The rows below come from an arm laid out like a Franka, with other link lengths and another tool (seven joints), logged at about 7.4 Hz.
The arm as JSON. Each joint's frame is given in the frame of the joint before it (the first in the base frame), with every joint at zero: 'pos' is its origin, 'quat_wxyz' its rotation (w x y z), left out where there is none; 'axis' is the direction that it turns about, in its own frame. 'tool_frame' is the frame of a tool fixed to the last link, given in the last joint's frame.
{
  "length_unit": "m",
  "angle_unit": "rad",
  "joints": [
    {
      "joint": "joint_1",
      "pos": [
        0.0,
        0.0,
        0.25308
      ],
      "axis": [
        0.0,
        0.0,
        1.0
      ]
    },
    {
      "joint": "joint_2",
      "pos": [
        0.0,
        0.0,
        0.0
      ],
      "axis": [
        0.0,
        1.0,
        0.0
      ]
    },
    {
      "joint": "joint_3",
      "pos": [
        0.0,
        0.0,
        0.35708
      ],
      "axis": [
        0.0,
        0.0,
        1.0
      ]
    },
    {
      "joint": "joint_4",
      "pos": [
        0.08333,
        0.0,
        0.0
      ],
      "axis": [
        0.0,
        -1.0,
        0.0
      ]
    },
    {
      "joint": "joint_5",
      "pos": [
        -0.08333,
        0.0,
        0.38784
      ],
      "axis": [
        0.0,
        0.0,
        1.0
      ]
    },
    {
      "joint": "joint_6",
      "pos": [
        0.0,
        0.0,
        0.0
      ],
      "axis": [
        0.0,
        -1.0,
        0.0
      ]
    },
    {
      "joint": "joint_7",
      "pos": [
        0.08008,
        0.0,
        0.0
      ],
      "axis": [
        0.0,
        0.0,
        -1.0
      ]
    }
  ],
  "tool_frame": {
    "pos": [
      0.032,
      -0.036,
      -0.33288
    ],
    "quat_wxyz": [
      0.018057,
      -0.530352,
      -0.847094,
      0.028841
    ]
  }
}
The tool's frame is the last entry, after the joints.
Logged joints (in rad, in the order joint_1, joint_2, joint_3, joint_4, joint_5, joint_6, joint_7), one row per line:
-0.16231 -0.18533 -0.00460 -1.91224 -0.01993 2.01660 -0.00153
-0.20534 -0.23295 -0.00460 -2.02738 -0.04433 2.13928 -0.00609
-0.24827 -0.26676 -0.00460 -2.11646 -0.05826 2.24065 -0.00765
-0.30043 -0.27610 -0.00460 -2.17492 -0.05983 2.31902 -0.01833
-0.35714 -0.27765 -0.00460 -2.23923 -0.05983 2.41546 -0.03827
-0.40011 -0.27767 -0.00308 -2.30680 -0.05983 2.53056 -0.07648
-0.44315 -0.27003 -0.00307 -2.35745 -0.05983 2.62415 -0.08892
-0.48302 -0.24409 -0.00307 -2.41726 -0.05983 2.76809 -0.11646
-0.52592 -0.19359 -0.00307 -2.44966 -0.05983 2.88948 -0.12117
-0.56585 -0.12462 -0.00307 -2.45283 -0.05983 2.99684 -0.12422
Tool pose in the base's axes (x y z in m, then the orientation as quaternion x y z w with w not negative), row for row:
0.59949 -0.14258 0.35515 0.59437 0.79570 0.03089 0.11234
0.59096 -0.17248 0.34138 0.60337 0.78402 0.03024 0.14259
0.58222 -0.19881 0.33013 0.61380 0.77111 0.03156 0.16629
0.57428 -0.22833 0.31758 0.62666 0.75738 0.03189 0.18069
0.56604 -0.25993 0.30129 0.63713 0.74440 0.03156 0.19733
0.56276 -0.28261 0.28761 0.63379 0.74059 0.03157 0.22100
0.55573 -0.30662 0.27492 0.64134 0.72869 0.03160 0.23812
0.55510 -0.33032 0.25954 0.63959 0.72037 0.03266 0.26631
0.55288 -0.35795 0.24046 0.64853 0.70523 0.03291 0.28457
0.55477 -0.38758 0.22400 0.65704 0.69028 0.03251 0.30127
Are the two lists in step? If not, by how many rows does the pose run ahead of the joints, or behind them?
They are in step.
